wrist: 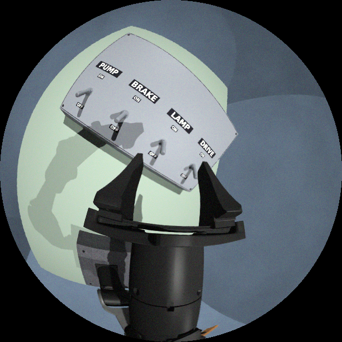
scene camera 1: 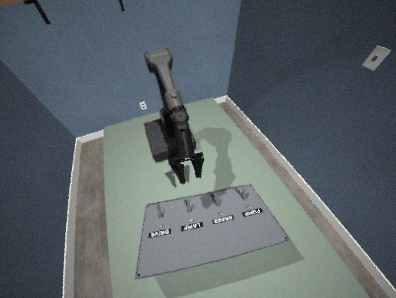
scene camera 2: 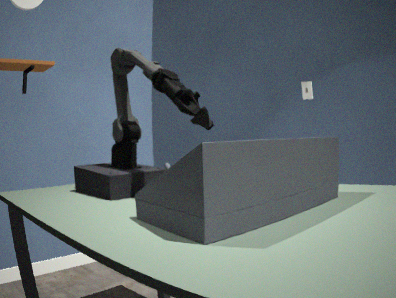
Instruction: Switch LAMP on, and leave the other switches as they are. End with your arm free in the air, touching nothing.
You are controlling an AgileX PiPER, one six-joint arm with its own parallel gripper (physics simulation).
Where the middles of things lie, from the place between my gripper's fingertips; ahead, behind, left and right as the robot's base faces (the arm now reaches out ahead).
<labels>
Now: the grey switch panel [scene camera 2: 218, 190] 150 mm below my hand and 140 mm ahead of it.
</labels>
